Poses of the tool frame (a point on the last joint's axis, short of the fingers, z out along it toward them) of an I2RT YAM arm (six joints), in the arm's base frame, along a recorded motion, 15 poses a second.
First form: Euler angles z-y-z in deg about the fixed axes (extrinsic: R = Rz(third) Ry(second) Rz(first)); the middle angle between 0 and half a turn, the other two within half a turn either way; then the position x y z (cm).
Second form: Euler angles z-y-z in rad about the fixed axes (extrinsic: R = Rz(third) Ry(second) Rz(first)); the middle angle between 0 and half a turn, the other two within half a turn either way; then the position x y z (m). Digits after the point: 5 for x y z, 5 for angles.
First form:
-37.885 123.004 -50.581 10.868 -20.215 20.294
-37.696 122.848 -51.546 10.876 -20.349 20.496
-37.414 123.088 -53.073 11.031 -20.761 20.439
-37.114 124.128 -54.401 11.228 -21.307 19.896
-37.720 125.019 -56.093 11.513 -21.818 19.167
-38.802 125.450 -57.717 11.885 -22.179 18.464
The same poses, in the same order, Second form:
-0.66122 2.14682 -0.88280 0.10868 -0.20215 0.20294
-0.65792 2.14410 -0.89965 0.10876 -0.20349 0.20496
-0.65300 2.14829 -0.92630 0.11031 -0.20761 0.20439
-0.64776 2.16644 -0.94948 0.11228 -0.21307 0.19896
-0.65834 2.18199 -0.97901 0.11513 -0.21818 0.19167
-0.67722 2.18952 -1.00735 0.11885 -0.22179 0.18464

